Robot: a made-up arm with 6 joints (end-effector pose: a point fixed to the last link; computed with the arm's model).
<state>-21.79 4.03 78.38 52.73 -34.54 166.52</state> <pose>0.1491 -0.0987 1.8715 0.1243 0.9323 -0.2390 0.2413</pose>
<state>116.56 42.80 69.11 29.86 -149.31 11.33</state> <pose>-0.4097 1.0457 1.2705 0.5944 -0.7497 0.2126 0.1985</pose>
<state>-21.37 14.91 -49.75 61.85 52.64 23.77</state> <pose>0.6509 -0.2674 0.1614 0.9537 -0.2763 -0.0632 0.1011</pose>
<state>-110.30 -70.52 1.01 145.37 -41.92 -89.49</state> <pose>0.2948 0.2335 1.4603 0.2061 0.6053 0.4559 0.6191</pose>
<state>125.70 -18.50 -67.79 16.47 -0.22 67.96</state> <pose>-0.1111 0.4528 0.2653 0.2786 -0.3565 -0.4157 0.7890</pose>
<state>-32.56 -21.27 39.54 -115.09 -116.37 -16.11</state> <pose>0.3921 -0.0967 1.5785 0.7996 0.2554 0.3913 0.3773</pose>
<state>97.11 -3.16 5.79 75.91 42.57 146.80</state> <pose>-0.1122 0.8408 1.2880 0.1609 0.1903 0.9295 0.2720</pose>
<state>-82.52 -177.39 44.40 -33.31 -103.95 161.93</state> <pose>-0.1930 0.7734 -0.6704 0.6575 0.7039 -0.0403 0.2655</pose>
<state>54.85 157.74 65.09 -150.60 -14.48 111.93</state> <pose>-0.1452 0.1946 -1.0305 0.7816 -0.0694 0.6104 -0.1086</pose>
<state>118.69 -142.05 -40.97 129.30 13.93 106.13</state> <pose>0.1749 -0.6612 0.8043 0.2406 -0.4295 -0.6019 -0.6288</pose>
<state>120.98 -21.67 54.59 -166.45 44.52 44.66</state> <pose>-0.2289 -0.0371 1.8097 0.1042 0.4546 0.8359 0.2894</pose>
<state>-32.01 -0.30 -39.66 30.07 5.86 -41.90</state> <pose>0.6082 -0.4500 0.4273 0.7985 0.2249 0.1657 -0.5332</pose>
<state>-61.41 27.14 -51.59 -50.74 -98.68 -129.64</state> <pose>0.1248 -0.2766 -0.0144 0.8414 -0.1604 -0.3650 0.3648</pose>
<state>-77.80 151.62 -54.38 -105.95 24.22 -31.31</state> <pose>0.0214 0.4965 0.4317 0.5815 0.2735 -0.4146 0.6443</pose>
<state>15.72 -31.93 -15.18 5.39 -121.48 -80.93</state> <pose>0.5777 0.0703 1.1269 0.4145 0.1733 0.5450 -0.7079</pose>
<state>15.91 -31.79 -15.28 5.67 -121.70 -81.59</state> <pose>0.5797 0.0727 1.1248 0.4106 0.1723 0.5419 -0.7128</pose>
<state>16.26 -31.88 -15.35 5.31 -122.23 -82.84</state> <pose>0.5793 0.0758 1.1236 0.4039 0.1733 0.5415 -0.7166</pose>
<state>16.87 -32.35 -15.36 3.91 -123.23 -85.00</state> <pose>0.5750 0.0798 1.1242 0.3930 0.1771 0.5458 -0.7185</pose>
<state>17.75 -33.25 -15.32 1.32 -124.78 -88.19</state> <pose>0.5661 0.0847 1.1264 0.3772 0.1829 0.5552 -0.7184</pose>
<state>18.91 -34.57 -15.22 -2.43 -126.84 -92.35</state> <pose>0.5527 0.0908 1.1301 0.3573 0.1885 0.5694 -0.7159</pose>
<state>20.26 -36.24 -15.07 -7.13 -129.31 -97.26</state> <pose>0.5354 0.0975 1.1346 0.3347 0.1916 0.5871 -0.7117</pose>
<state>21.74 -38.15 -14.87 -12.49 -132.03 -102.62</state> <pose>0.5150 0.1049 1.1398 0.3121 0.1900 0.6066 -0.7060</pose>
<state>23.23 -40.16 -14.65 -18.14 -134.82 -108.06</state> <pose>0.4930 0.1125 1.1448 0.2916 0.1831 0.6260 -0.6997</pose>
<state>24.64 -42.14 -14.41 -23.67 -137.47 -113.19</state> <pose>0.4705 0.1199 1.1498 0.2756 0.1720 0.6435 -0.6931</pose>
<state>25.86 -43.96 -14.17 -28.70 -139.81 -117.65</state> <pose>0.4490 0.1262 1.1547 0.2649 0.1588 0.6583 -0.6864</pose>
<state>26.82 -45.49 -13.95 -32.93 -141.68 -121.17</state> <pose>0.4303 0.1312 1.1591 0.2590 0.1462 0.6703 -0.6799</pose>
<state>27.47 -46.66 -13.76 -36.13 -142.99 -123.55</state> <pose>0.4155 0.1344 1.1629 0.2570 0.1362 0.6796 -0.6734</pose>
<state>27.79 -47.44 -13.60 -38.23 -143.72 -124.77</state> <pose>0.4053 0.1356 1.1662 0.2576 0.1300 0.6868 -0.6671</pose>
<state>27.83 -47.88 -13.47 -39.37 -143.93 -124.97</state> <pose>0.3994 0.1352 1.1688 0.2598 0.1278 0.6926 -0.6607</pose>
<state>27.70 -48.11 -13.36 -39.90 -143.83 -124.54</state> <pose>0.3961 0.1338 1.1711 0.2629 0.1280 0.6975 -0.6542</pose>
